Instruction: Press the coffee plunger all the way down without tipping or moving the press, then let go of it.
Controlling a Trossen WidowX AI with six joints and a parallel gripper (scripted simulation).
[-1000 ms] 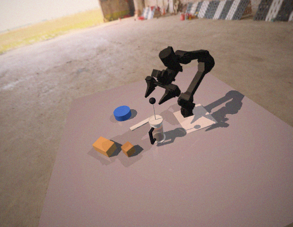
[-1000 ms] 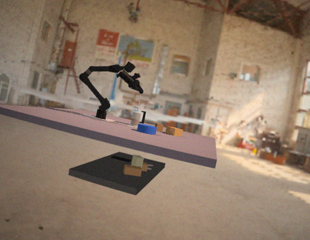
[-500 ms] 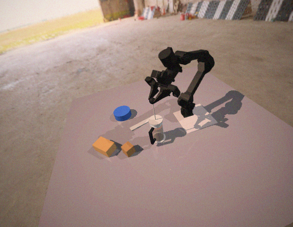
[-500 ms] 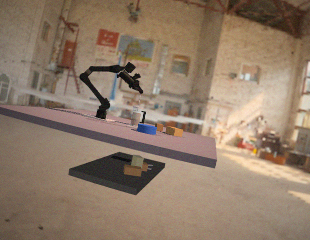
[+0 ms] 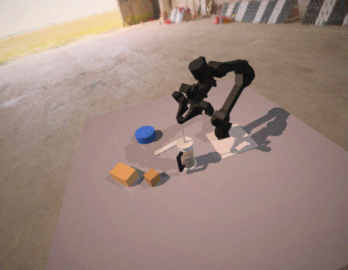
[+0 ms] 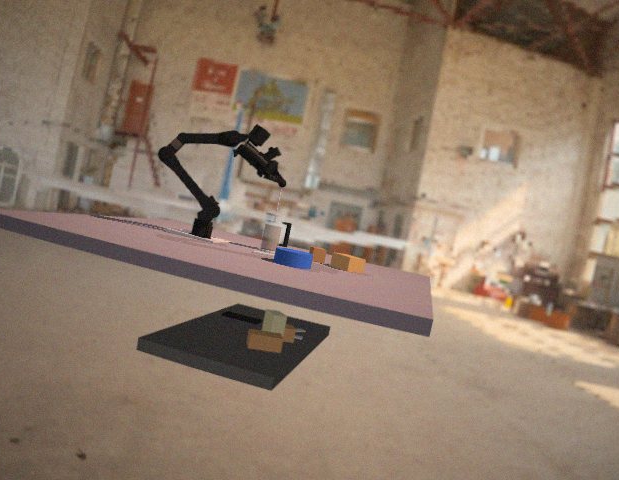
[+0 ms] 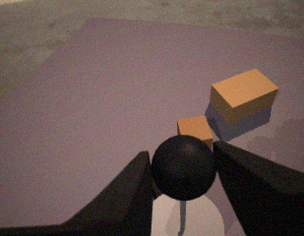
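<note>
Right now my gripper tip is 1 cm to the right of the coffee press and 13 cm above it. From my gripper tip the other things lie so: orange cube (17 cm ahead, 4 cm to the left, 24 cm below); then blue disc (19 cm ahead, 28 cm to the right, 24 cm below).
</note>
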